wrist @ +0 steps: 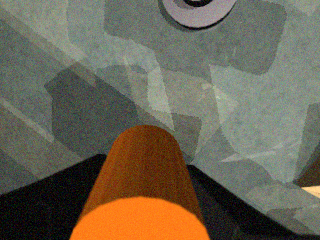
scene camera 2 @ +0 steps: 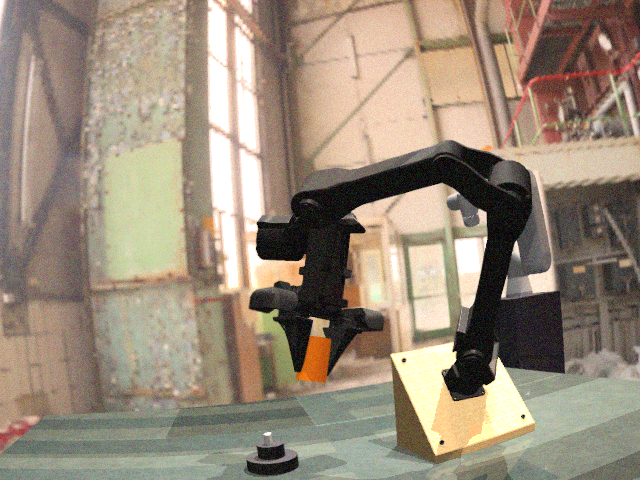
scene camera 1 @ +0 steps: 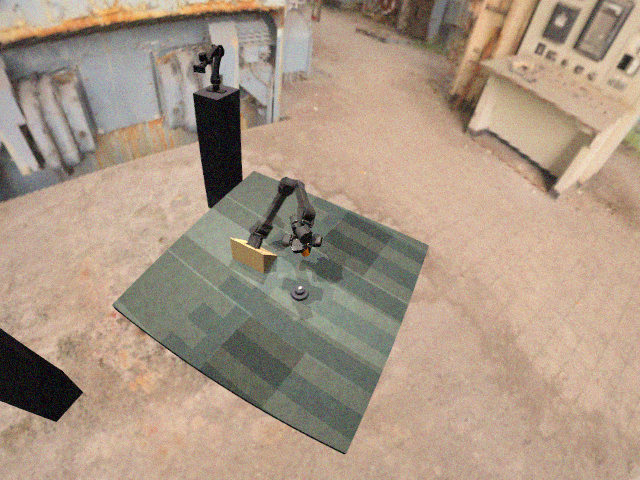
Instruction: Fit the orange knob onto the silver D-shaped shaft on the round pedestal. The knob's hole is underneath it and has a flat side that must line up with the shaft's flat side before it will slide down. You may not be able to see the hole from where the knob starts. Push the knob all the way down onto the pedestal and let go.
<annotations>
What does my gripper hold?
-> An orange knob.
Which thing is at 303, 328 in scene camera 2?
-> My gripper.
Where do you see an orange knob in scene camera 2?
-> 315, 368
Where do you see an orange knob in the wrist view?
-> At 144, 180
</annotations>
